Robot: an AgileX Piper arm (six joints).
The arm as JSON. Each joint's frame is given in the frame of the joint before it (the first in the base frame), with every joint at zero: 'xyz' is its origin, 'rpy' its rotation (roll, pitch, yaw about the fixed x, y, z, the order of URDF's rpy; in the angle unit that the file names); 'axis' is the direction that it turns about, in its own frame. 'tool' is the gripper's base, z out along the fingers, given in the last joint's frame.
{
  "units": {
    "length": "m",
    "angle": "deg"
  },
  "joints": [
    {
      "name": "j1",
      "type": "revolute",
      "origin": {
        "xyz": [
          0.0,
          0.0,
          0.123
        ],
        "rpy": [
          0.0,
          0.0,
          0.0
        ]
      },
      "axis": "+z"
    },
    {
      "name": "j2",
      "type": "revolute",
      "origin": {
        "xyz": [
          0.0,
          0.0,
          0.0
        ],
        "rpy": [
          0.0,
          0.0,
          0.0
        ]
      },
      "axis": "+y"
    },
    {
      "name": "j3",
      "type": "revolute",
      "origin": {
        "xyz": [
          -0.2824,
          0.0,
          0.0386
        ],
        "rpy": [
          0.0,
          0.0,
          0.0
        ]
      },
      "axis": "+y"
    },
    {
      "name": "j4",
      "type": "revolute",
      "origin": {
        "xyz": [
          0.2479,
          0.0,
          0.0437
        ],
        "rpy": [
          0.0,
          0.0,
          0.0
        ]
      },
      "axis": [
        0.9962,
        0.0,
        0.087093
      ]
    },
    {
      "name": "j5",
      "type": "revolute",
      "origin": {
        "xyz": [
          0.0,
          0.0,
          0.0
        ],
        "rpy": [
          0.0,
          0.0,
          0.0
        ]
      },
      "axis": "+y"
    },
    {
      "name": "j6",
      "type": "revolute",
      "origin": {
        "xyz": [
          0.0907,
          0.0,
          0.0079
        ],
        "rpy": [
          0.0,
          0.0,
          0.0
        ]
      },
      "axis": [
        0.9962,
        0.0,
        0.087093
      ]
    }
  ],
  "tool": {
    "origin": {
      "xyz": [
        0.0,
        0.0,
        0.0
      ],
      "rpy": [
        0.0,
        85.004,
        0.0
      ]
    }
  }
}
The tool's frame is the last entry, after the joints.
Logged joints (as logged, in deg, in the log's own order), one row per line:
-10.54 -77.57 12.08 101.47 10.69 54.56
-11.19 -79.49 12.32 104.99 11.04 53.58
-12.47 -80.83 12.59 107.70 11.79 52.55
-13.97 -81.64 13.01 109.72 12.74 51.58
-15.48 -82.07 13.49 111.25 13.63 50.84
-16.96 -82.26 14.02 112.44 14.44 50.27
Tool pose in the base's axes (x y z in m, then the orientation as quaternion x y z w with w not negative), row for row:
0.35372 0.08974 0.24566 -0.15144 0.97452 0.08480 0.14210
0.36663 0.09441 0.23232 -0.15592 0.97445 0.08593 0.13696
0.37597 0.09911 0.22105 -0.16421 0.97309 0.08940 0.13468
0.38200 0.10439 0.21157 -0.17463 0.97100 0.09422 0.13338
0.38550 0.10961 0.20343 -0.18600 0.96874 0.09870 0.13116
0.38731 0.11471 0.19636 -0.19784 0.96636 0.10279 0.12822
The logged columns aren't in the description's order. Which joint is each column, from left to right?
Columns, left to right: j6, j3, j1, j2, j4, j5.
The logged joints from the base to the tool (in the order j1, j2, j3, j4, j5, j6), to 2 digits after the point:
12.08 101.47 -77.57 10.69 54.56 -10.54
12.32 104.99 -79.49 11.04 53.58 -11.19
12.59 107.70 -80.83 11.79 52.55 -12.47
13.01 109.72 -81.64 12.74 51.58 -13.97
13.49 111.25 -82.07 13.63 50.84 -15.48
14.02 112.44 -82.26 14.44 50.27 -16.96

